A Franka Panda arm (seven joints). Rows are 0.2 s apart.
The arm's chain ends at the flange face. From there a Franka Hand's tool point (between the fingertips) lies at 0.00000 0.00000 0.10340 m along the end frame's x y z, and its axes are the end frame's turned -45 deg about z.
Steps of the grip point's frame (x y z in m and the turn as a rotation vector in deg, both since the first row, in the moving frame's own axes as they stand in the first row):
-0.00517, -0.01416, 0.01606, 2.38, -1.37, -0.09
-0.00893, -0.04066, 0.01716, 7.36, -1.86, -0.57
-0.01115, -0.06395, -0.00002, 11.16, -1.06, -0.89
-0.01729, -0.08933, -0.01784, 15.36, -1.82, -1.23
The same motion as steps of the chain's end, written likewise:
-0.00888, -0.00507, 0.01618, 0.71, -2.65, -0.09
-0.02330, -0.01550, 0.01807, 3.89, -6.52, -0.57
-0.03751, -0.02465, 0.00195, 7.14, -8.64, -0.89
-0.05355, -0.03411, -0.01410, 9.57, -12.15, -1.23

